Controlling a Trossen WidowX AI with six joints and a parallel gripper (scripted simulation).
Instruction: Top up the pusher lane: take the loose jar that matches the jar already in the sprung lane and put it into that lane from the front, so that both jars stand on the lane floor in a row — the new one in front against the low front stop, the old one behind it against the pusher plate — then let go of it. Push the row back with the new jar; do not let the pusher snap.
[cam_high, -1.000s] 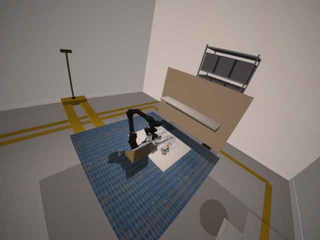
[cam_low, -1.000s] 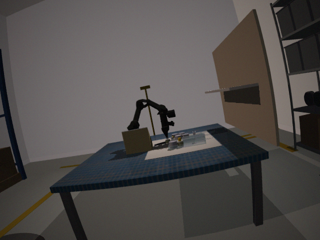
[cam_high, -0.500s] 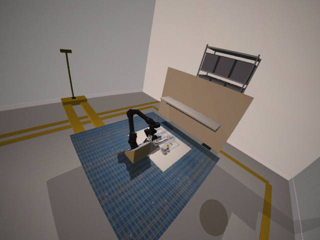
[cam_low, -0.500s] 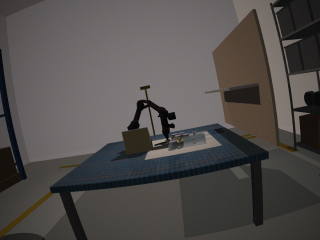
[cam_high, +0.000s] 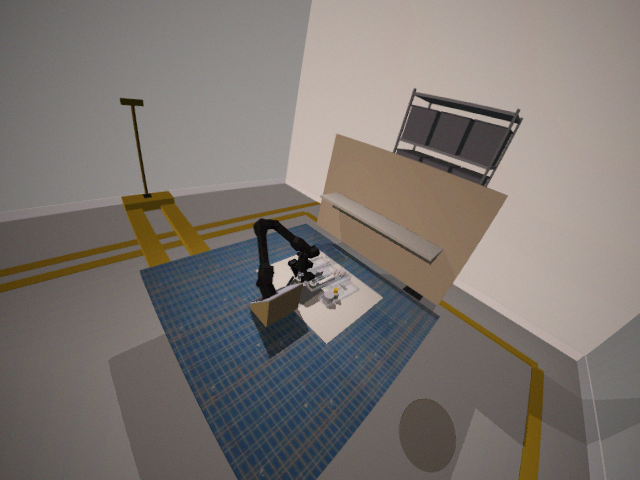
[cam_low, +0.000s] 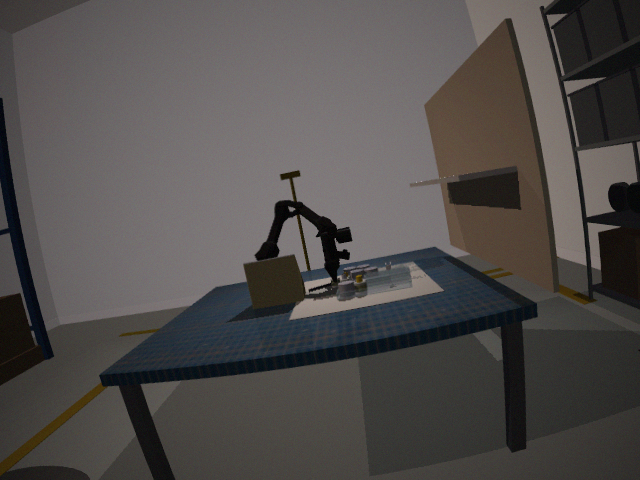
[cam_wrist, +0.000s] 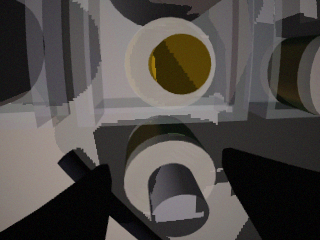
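My gripper tip is now 100 mm to the left of the white mat, 100 mm short of it and 30 mm above it. Round my gripper tip: shelf (540 mm ahead, 340 mm above, 150 mm to the right); clear lane unit (170 mm ahead, 140 mm to the right, 10 mm below); brown wall board (650 mm ahead, 370 mm above, 160 mm to the right).
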